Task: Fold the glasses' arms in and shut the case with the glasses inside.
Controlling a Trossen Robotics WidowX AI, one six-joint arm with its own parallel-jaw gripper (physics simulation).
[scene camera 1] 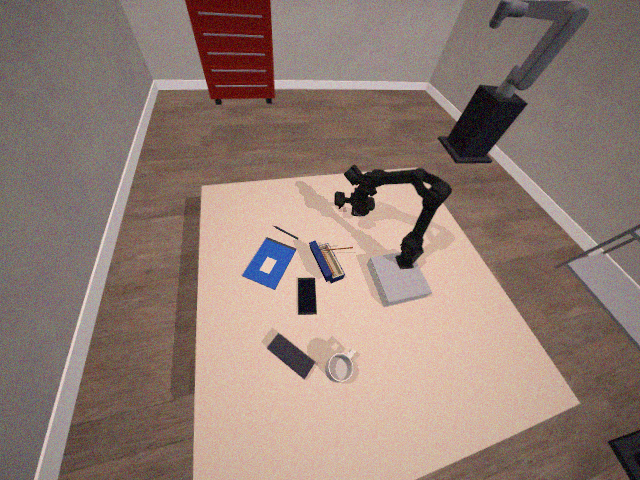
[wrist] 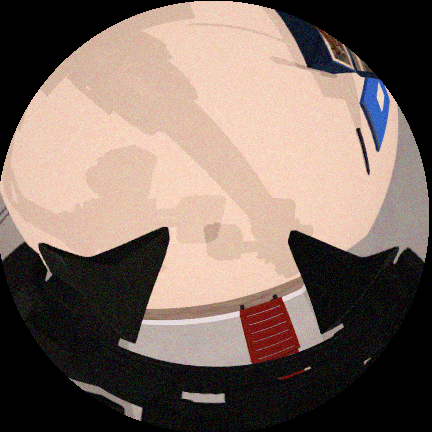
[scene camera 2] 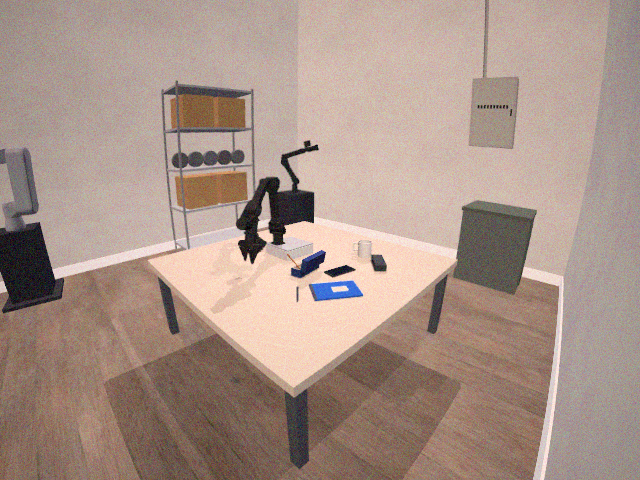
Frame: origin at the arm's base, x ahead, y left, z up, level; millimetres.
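Seen in the pictures: gripper, between the fingertips: (scene camera 1: 347, 209) (wrist: 232, 235) (scene camera 2: 248, 262); arm's base, origin of its link: (scene camera 1: 404, 261) (scene camera 2: 278, 243).
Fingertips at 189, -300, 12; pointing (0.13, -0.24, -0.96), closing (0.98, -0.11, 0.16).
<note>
Offsets run from my fingertips to a thing's middle, as dx, dy, dz.
The blue glasses case (scene camera 1: 326, 262) (scene camera 2: 308, 264) (wrist: 304, 40) stands on the table with its lid (scene camera 2: 314, 259) raised. The brown glasses (wrist: 336, 44) lie in the case's tray, partly cut off by the edge of the wrist view. One thin glasses arm (scene camera 1: 342, 248) (scene camera 2: 293, 259) sticks out past the case's rim. Whether the other arm is folded, I cannot tell. My gripper (scene camera 1: 361, 209) (scene camera 2: 249, 261) (wrist: 232, 235) is open and empty. It hangs above the table, well to the side of the case, and its fingers touch nothing.
A blue notebook @[+380, +213, -67] (scene camera 1: 283, 271) (scene camera 2: 321, 295) (wrist: 370, 112), a pen @[+306, +62, -66] (scene camera 1: 285, 231) (scene camera 2: 297, 293) (wrist: 363, 151), a black phone @[+244, +380, -67] (scene camera 1: 306, 296) (scene camera 2: 339, 270), a dark block @[+326, +590, -54] (scene camera 1: 291, 355) (scene camera 2: 378, 262) and a white mug @[+164, +645, -24] (scene camera 1: 340, 367) (scene camera 2: 364, 249) lie or stand around the case. My arm rises from a grey base block (scene camera 1: 398, 284) (scene camera 2: 292, 250).
</note>
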